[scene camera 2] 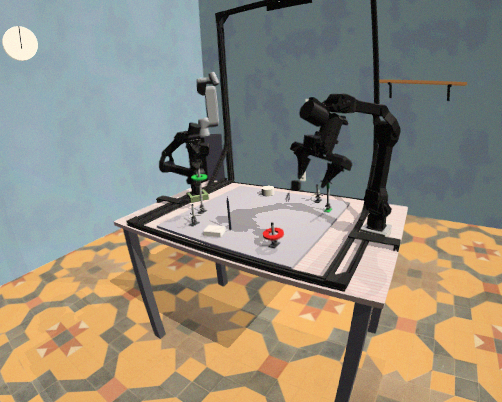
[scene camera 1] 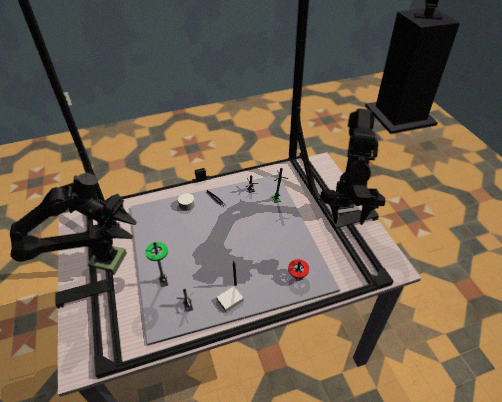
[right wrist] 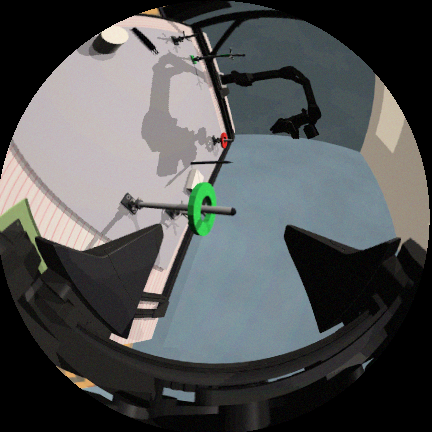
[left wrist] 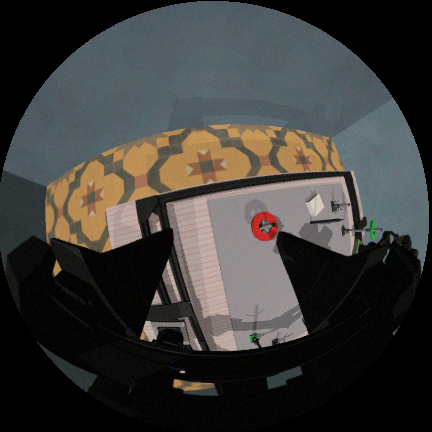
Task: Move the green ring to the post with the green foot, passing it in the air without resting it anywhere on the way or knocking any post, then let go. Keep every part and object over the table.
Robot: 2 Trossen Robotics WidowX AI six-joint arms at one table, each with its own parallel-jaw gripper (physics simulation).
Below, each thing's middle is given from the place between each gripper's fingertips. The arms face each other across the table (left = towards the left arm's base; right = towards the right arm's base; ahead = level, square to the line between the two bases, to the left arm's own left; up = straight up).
I see my right gripper 60 mm short of the green ring [right wrist: 202,189], 60 mm above it and 50 mm to the right of it.
My left gripper is now 59 cm to the left of the green ring, 13 cm past it and 8 cm above it.
